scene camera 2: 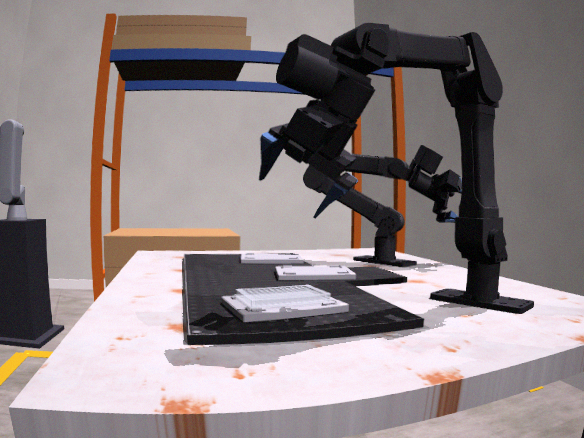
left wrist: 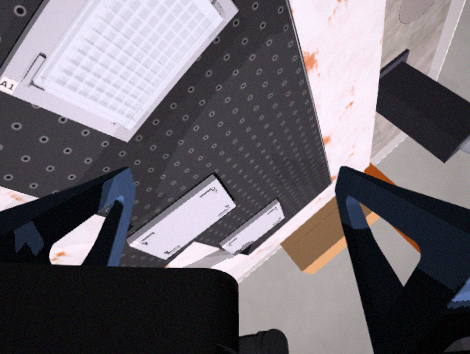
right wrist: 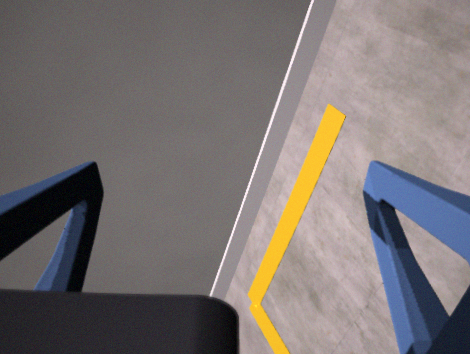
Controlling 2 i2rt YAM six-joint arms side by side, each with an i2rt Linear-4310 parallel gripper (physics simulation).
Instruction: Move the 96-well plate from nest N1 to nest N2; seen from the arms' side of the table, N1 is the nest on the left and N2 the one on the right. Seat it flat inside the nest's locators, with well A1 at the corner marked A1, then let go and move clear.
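Pixels of known places: left gripper, fingertip midpoint: [scene camera 2: 287, 198] [left wrist: 234, 178]; right gripper, fingertip midpoint: [right wrist: 233, 176]; left arm's base, origin of the base link: [scene camera 2: 480, 302]; right arm's base, origin of the base link: [scene camera 2: 384, 262].
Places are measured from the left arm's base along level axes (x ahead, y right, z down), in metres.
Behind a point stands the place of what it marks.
The clear 96-well plate [scene camera 2: 282, 296] @[y 0.154, x 0.329, z -0.039 m] [left wrist: 135, 55] @[y 0.183, x 0.302, z -0.028 m] sits on the nearest pale nest [scene camera 2: 285, 314] @[y 0.124, x 0.345, z -0.020 m] [left wrist: 42, 30] @[y 0.118, x 0.296, z -0.025 m], which is N1. An A1 label [left wrist: 7, 85] @[y 0.106, x 0.251, z -0.025 m] shows at that nest's corner in the left wrist view. Two other nests show no plate: a middle one [scene camera 2: 315, 272] @[y 0.358, x 0.091, z -0.025 m] [left wrist: 182, 217] @[y 0.360, x 0.092, z -0.025 m] and a far one [scene camera 2: 271, 258] @[y 0.597, x 0.038, z -0.025 m] [left wrist: 254, 226] @[y 0.607, x 0.035, z -0.025 m]. No N2 label is readable. My left gripper [scene camera 2: 288, 197] @[y 0.168, x 0.310, z -0.180 m] [left wrist: 234, 178] @[y 0.168, x 0.310, z -0.180 m] is open and empty, high above the board, tilted and apart from the plate. My right gripper [right wrist: 233, 176] @[y 0.313, x -0.475, z -0.161 m] is open and empty, away from the nests near the arm bases.
The nests stand on a black perforated board [scene camera 2: 200, 295] @[y 0.327, x 0.377, z -0.012 m] [left wrist: 260, 100] @[y 0.372, x 0.303, z -0.013 m] on the white, rust-stained table [scene camera 2: 125, 370] @[y 0.069, x 0.595, z 0.000 m]. An orange and blue shelf rack [scene camera 2: 97, 150] and a cardboard box [scene camera 2: 170, 243] stand behind it. A grey device on a dark pedestal [scene camera 2: 22, 280] is at picture left.
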